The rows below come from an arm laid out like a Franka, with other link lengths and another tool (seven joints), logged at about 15 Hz.
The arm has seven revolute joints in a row. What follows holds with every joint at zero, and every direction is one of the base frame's.
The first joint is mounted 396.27 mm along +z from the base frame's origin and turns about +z.
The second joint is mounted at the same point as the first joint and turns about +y.
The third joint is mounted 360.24 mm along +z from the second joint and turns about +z.
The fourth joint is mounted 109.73 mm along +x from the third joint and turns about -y.
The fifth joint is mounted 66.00 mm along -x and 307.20 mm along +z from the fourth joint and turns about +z.
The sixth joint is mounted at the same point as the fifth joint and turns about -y.
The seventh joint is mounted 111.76 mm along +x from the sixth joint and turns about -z.
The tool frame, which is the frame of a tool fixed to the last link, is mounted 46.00 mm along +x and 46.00 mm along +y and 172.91 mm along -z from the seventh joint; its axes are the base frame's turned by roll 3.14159, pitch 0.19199 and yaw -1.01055 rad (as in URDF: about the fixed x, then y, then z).
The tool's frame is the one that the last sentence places.
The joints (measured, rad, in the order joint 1, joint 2, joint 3, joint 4, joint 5, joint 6, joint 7), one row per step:
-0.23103, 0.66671, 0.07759, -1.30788, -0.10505, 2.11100, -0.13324
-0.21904, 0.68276, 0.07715, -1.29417, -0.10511, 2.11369, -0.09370
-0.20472, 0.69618, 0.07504, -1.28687, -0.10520, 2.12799, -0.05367
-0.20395, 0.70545, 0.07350, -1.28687, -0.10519, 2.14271, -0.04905
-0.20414, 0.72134, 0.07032, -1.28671, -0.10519, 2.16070, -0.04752
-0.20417, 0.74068, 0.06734, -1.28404, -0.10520, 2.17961, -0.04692
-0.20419, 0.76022, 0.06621, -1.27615, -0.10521, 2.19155, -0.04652
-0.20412, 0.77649, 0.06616, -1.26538, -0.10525, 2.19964, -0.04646
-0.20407, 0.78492, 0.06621, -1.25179, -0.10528, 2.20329, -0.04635
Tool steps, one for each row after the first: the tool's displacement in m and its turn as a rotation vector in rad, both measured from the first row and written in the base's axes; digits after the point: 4 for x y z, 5 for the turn. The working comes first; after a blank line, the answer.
Tool pose at each row, in the base's axes (x y z in m, rotation vector in rad; the steps are taken from these numbers as rounded here):
0.7849, -0.0902, 0.3994, -2.67486, 1.45378, 0.03411
0.7909, -0.0836, 0.3941, -2.64832, 1.48761, 0.03220
0.7973, -0.0760, 0.3898, -2.62099, 1.51752, 0.01922
0.7996, -0.0766, 0.3850, -2.61551, 1.52129, 0.01148
0.8018, -0.0789, 0.3754, -2.61260, 1.52504, 0.00800
0.8045, -0.0809, 0.3644, -2.61051, 1.52717, 0.00477
0.8073, -0.0821, 0.3546, -2.60901, 1.52807, 0.00476
0.8102, -0.0826, 0.3481, -2.60733, 1.52707, 0.00172
0.8133, -0.0832, 0.3485, -2.60408, 1.52514, -0.01037

0.0060, 0.0066, -0.0053, 0.00586, -0.00301, -0.02798
0.0124, 0.0142, -0.0096, 0.01011, -0.01354, -0.05447
0.0147, 0.0136, -0.0144, 0.01027, -0.01920, -0.05871
0.0169, 0.0113, -0.0240, 0.00979, -0.02137, -0.06193
0.0196, 0.0093, -0.0350, 0.00944, -0.02351, -0.06395
0.0224, 0.0081, -0.0448, 0.01020, -0.02386, -0.06497
0.0253, 0.0076, -0.0513, 0.01096, -0.02656, -0.06507
0.0284, 0.0070, -0.0509, 0.01045, -0.03537, -0.06548

